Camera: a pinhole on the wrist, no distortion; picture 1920 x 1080 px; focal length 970.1 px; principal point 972.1 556.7 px. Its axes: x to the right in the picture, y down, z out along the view. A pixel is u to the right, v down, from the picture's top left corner.
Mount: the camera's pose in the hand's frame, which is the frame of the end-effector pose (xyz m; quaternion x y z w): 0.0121 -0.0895 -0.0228 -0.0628 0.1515 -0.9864 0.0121
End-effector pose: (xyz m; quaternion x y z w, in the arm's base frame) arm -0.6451 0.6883 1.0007 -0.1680 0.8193 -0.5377 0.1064
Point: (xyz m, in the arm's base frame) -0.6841 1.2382 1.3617
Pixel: behind the camera
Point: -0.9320 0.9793 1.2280
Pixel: behind the camera
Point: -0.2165 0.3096 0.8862
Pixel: 1622.4 252.0
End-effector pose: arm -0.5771 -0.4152 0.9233 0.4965 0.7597 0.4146 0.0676
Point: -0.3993 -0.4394 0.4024
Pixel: 1745.8 587.4
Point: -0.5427 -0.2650 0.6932
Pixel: 1017.9 336.8
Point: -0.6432 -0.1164 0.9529
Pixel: outside the picture
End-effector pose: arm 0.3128 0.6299 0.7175 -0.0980 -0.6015 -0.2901 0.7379
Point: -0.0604 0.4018 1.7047
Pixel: outside the picture
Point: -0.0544 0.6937 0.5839
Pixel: 1724.7 505.9
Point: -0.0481 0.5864 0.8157
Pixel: 944.1 610.0
